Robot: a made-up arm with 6 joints.
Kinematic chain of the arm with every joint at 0, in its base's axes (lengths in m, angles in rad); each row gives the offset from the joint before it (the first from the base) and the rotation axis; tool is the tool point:
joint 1: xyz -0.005 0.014 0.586 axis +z
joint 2: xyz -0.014 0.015 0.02 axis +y
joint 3: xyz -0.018 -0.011 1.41 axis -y
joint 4: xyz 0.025 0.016 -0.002 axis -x
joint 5: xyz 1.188 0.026 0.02 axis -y
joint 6: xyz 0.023 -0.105 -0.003 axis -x
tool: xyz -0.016 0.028 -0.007
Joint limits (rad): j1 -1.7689..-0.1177 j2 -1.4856..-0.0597 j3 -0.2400..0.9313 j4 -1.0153..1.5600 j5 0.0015..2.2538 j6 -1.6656..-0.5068
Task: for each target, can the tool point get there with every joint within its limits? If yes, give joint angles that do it. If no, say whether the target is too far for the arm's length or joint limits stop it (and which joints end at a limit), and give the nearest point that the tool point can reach.
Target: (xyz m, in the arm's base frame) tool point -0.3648 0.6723 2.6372
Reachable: yes | joints -1.0733 -0.8862 0.3313 0.6753 1.0422 -0.6474
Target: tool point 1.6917 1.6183 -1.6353
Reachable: no: too far | nearest point 0.5104 2.3173 1.4421 | short by 3.370 m
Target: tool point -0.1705 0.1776 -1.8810
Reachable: no: joint limits stop it (at a limit: joint 2, joint 3, joint 4, joint 6) | nearest point -0.7058 0.7068 1.8146 | short by 3.772 m
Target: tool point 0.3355 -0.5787 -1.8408
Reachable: no: joint limits stop it (at a limit: joint 2, joint 3, joint 4, joint 5, joint 6) | nearest point 0.5145 -0.8903 1.7397 | short by 3.598 m
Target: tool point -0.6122 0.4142 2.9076
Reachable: yes | joints -0.6383 -0.6586 0.7624 -0.2610 0.8922 -0.7561
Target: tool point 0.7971 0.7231 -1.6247
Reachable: no: joint limits stop it (at a limit: joint 1, joint 2, joint 3, joint 4, joint 6) | nearest point 0.5024 2.3167 1.4403 | short by 3.467 m
